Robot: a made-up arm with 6 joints. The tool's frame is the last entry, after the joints. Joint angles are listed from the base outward. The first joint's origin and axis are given. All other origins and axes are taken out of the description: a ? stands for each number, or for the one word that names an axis. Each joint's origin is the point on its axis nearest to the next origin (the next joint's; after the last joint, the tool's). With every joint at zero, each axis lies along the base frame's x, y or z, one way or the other. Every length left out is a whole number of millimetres.
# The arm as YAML. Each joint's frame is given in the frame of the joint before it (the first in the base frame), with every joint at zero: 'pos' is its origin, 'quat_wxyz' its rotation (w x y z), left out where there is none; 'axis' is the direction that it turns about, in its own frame. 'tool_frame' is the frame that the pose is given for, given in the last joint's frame.
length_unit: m
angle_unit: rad
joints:
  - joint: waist
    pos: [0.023, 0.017, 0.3]
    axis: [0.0, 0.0, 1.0]
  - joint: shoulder
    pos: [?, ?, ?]
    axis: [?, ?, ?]
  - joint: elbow
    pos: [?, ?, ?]
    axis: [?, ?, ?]
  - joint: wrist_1
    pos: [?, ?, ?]
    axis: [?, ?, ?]
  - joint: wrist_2
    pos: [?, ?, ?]
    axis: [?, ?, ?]
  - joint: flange
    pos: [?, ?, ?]
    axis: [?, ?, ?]
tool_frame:
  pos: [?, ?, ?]
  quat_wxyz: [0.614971, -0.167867, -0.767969, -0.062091]
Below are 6 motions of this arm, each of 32 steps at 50 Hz.
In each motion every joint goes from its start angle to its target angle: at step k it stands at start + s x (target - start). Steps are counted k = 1, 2, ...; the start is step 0. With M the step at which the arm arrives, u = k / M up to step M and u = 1 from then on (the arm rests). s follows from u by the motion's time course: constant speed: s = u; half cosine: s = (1 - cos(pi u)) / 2; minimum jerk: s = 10 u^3 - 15 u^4 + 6 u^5.
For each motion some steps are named. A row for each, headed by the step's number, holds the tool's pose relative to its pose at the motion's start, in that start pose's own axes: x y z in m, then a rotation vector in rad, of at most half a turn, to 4 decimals.
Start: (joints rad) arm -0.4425 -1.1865 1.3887 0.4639 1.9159 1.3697
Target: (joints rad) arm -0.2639 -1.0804 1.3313 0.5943 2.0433 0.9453
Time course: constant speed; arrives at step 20
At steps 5, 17, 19, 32:
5: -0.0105 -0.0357 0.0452 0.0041 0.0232 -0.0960
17: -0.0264 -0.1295 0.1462 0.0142 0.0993 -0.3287
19: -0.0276 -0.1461 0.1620 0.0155 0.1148 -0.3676
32: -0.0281 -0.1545 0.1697 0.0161 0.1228 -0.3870

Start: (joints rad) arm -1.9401 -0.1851 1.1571 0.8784 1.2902 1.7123
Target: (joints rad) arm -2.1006 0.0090 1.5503 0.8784 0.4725 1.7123
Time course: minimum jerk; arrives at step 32
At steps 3, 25, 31, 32:
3: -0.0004 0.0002 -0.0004 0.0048 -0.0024 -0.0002
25: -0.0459 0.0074 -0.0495 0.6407 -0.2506 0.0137
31: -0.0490 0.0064 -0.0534 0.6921 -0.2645 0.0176
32: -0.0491 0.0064 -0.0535 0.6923 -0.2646 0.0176

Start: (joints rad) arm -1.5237 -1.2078 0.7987 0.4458 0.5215 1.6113
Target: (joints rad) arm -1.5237 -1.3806 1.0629 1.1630 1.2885 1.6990
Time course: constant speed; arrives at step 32
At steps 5, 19, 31, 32:
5: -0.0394 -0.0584 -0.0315 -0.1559 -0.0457 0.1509
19: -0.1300 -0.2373 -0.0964 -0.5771 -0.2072 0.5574
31: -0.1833 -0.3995 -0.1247 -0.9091 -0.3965 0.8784
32: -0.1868 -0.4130 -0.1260 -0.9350 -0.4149 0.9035

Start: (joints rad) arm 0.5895 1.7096 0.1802 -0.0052 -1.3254 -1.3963
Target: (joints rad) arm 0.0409 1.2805 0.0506 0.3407 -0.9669 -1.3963
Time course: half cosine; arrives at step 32
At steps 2, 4, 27, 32:
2: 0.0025 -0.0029 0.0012 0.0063 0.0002 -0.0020
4: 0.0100 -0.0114 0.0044 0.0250 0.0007 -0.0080
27: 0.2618 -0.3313 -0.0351 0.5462 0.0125 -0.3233
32: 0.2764 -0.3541 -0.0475 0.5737 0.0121 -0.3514

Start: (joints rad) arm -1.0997 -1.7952 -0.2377 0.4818 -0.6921 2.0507
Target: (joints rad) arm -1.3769 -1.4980 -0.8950 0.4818 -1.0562 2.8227
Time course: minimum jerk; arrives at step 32
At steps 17, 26, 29, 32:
17: 0.2265 0.1274 -0.2311 0.5362 -0.7328 0.3514
26: 0.3972 0.2787 -0.2731 0.8136 -1.3305 0.4851
29: 0.4146 0.2958 -0.2711 0.8365 -1.3975 0.4909
32: 0.4175 0.2987 -0.2706 0.8402 -1.4091 0.4917

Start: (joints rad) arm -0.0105 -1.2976 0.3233 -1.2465 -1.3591 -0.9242
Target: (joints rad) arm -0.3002 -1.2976 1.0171 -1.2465 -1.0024 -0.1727
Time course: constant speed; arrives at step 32
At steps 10, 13, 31, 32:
10: -0.0961 0.1119 0.0646 0.1572 -0.2946 0.3603
13: -0.1313 0.1423 0.0798 0.2004 -0.3813 0.4711
31: -0.3909 0.2824 0.1226 0.4435 -0.8808 1.1490
32: -0.4071 0.2877 0.1224 0.4570 -0.9074 1.1868

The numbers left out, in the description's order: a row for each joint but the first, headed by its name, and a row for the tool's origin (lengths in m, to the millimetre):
shoulder: xyz 0.011 0.0 0.0, axis 0.0 1.0 0.0
elbow: xyz -0.02 0.0 0.473, axis 0.0 -1.0 0.0
wrist_1: xyz 0.695 0.0 0.011, axis -1.0 0.0 0.0
wrist_2: xyz 0.0 -0.171 0.0, axis 0.0 -1.0 0.0
flange: xyz 0.007 0.0 0.015, axis -1.0 0.0 0.0
tool: xyz 0.0 0.003 -0.016

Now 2 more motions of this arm.
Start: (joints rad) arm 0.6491 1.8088 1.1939 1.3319 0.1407 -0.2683
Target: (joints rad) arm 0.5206 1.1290 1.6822 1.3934 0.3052 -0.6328
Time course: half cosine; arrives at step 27
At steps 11, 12, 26, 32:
11: 0.1268 -0.3938 0.0299 -0.3915 -0.1659 -0.0396
12: 0.1489 -0.4535 0.0484 -0.4507 -0.1961 -0.0430
26: 0.3956 -0.9488 0.4271 -1.0038 -0.5639 -0.0173
32: 0.3971 -0.9508 0.4301 -1.0066 -0.5663 -0.0167

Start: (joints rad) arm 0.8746 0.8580 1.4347 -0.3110 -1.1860 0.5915
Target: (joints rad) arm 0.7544 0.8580 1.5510 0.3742 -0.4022 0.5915
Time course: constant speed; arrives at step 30
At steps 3, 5, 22, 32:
3: 0.0047 -0.0188 0.0174 -0.1087 -0.0306 0.0380
5: 0.0081 -0.0307 0.0294 -0.1799 -0.0522 0.0656
22: 0.0450 -0.1110 0.1374 -0.7307 -0.2672 0.3729
32: 0.0663 -0.1349 0.1893 -0.9461 -0.3849 0.5624

